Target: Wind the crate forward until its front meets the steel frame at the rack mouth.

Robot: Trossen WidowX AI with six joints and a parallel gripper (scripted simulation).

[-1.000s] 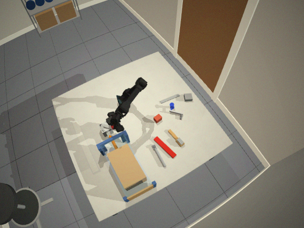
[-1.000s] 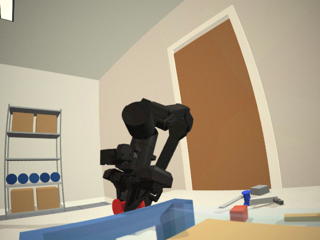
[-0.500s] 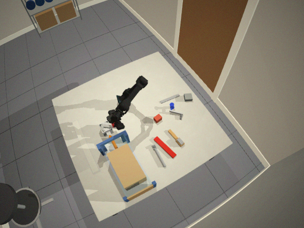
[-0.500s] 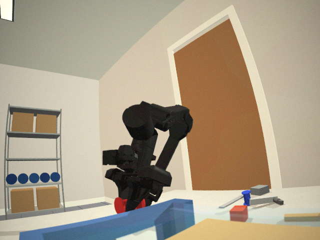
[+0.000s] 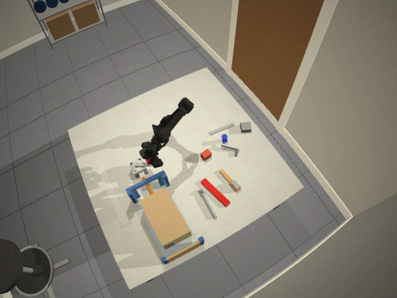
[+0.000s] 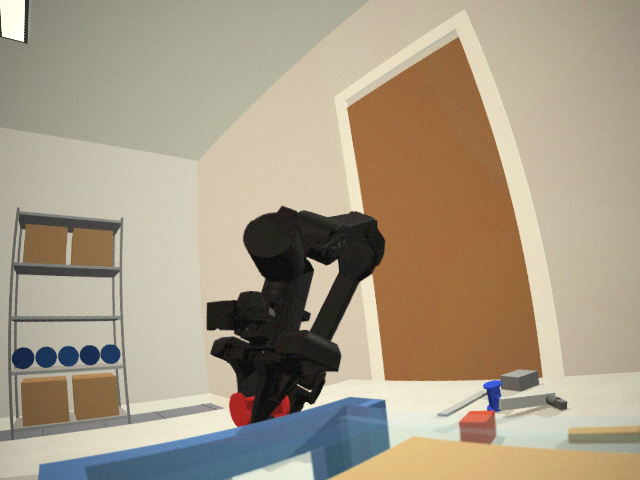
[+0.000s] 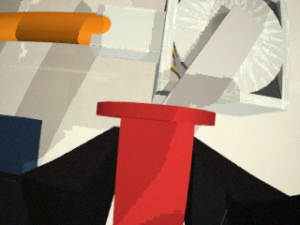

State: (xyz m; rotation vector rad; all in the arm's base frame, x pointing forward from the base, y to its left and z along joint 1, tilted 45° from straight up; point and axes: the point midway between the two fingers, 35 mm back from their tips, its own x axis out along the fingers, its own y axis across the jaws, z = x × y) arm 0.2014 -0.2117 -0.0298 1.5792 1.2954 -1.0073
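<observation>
Right now my gripper tip is 10 cm above the winch, 8 cm to the left of it and 6 cm past it. From my gripper tip the other things lie so: red bar 35 cm ahead, 27 cm to the left, 12 cm below; then wooden brush 40 cm to the left, 34 cm ahead, 11 cm below; then red grip 2 cm to the left.
</observation>
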